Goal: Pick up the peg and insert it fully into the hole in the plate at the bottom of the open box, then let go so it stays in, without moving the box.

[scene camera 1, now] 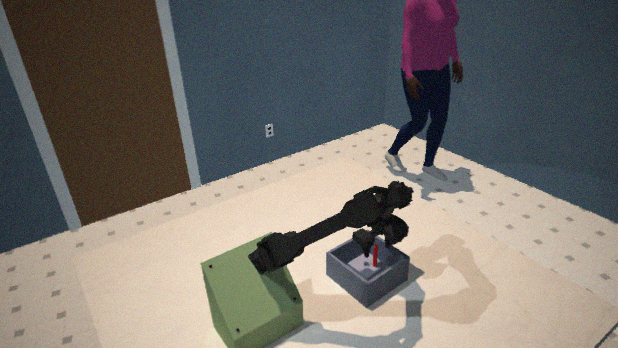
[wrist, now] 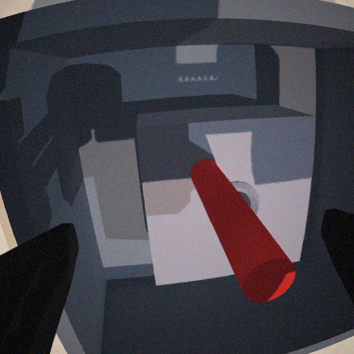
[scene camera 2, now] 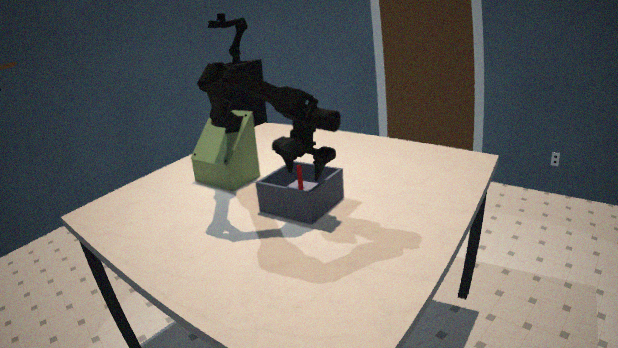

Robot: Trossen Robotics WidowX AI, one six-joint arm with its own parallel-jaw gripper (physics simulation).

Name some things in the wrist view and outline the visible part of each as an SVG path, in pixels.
My gripper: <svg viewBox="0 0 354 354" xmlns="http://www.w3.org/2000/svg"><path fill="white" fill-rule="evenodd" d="M72 223L60 223L36 237L19 244L17 247L0 254L0 354L50 353L58 322L72 282L74 265L79 249L77 235ZM326 209L321 226L322 239L327 247L334 268L354 305L354 214L339 209Z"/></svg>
A red peg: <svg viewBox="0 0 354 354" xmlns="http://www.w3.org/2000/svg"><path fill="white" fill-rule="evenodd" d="M200 159L192 165L190 178L202 201L206 214L209 216L223 251L228 258L237 282L240 284L242 293L247 299L254 302L275 299L284 293L293 282L295 276L293 263L291 263L279 244L277 244L273 236L270 235L270 232L268 232L216 163L210 159Z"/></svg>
A pale plate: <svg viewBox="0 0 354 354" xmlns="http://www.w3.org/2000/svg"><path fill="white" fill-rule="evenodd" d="M314 115L280 105L204 107L137 114L136 139L156 285L203 280L234 274L190 178L192 165L200 159L210 159L216 163L268 232L270 232L270 235L273 236L291 262L299 261L310 192L315 125Z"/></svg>
